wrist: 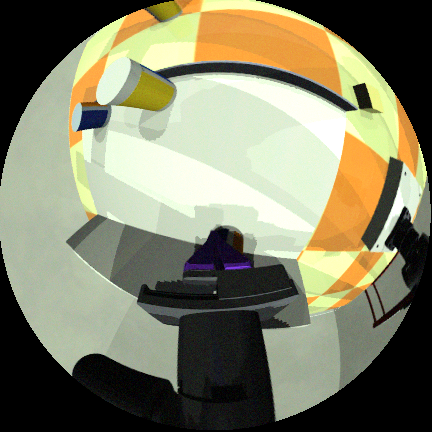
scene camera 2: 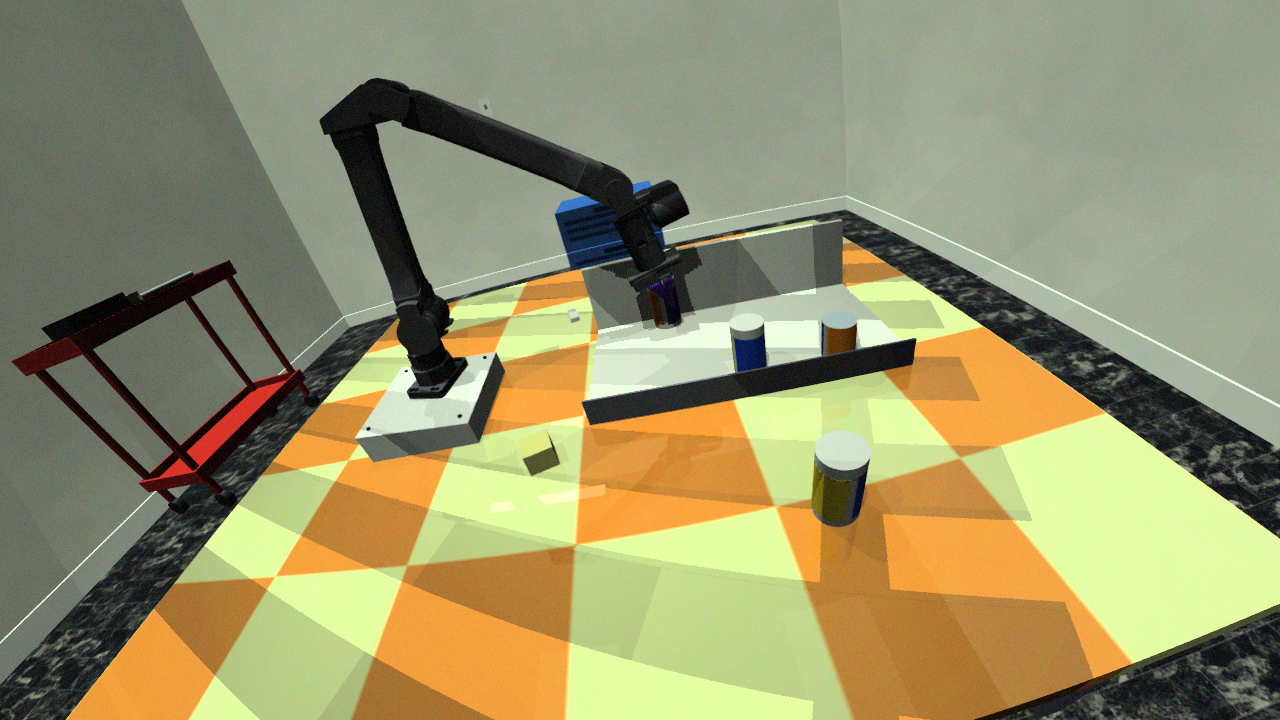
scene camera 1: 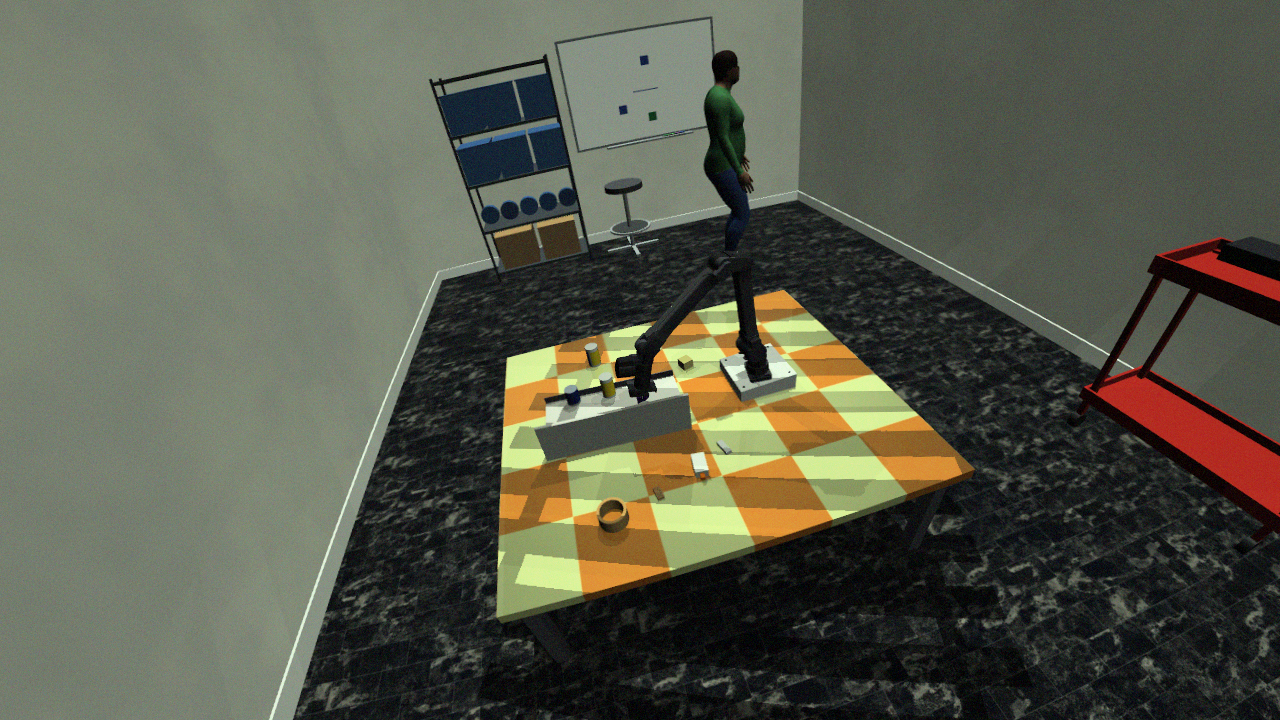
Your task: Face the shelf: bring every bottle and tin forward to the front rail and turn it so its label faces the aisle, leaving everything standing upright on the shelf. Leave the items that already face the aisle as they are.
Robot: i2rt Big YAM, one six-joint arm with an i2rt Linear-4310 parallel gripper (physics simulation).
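Places are measured from the arm's base along level axes (x ahead, y left, z up), in centimetres.
Pixels of known places: gripper, fingertip midpoint: (wrist: 212, 234) (scene camera 2: 674, 307); arm's base at its link origin: (scene camera 2: 439, 380) (scene camera 1: 758, 371).
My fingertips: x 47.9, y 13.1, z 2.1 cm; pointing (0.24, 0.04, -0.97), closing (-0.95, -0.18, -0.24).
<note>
For each thing: its top centre in the pictures, then the offset to it from my fingertips.
- low dark front rail at its top centre: (scene camera 2: 752, 370) (wrist: 154, 71) (scene camera 1: 608, 384) dz -2.9, dx +12.8, dy -19.5 cm
- orange item at its top centre: (wrist: 217, 287) (scene camera 2: 659, 279) dz +4.2, dx -2.5, dy +5.0 cm
- shorter tin at its top centre: (scene camera 2: 839, 319) (wrist: 75, 116) (scene camera 1: 570, 388) dz +1.2, dx +27.6, dy -14.4 cm
- blue bottle at its top centre: (scene camera 2: 842, 449) (scene camera 1: 590, 346) dz +1.9, dx +20.6, dy -42.3 cm
- small yellowish block at its top centre: (scene camera 2: 534, 443) (scene camera 1: 685, 359) dz -4.2, dx -20.5, dy -31.0 cm
- round ring-like bowl at its top centre: (scene camera 1: 611, 510) dz -3.0, dx +10.5, dy +42.1 cm
The shelf (scene camera 1: 617, 431) (scene camera 2: 626, 362) (wrist: 210, 125) has a low dark front rail (scene camera 2: 751, 382) (wrist: 225, 68) and a tall back panel. My gripper (scene camera 2: 663, 284) (wrist: 212, 234) is shut and empty near the back panel. Its purple fingers overlap a dark blue and orange item (scene camera 2: 667, 313) (wrist: 239, 243), which stands on the shelf, its top hidden. A bottle (scene camera 1: 607, 386) (scene camera 2: 748, 344) (wrist: 157, 95) stands at the rail, blue towards scene camera 2, yellow behind. A shorter tin (scene camera 1: 572, 395) (scene camera 2: 838, 336) (wrist: 93, 118) stands beside it, orange towards that camera.
A yellow and blue bottle (scene camera 1: 592, 356) (scene camera 2: 838, 492) (wrist: 166, 11) stands upright on the table outside the rail. A small yellowish block (scene camera 1: 685, 362) (scene camera 2: 538, 452) (wrist: 362, 96) lies near the arm's base. A round ring-like bowl (scene camera 1: 613, 526) and small items lie behind the back panel.
</note>
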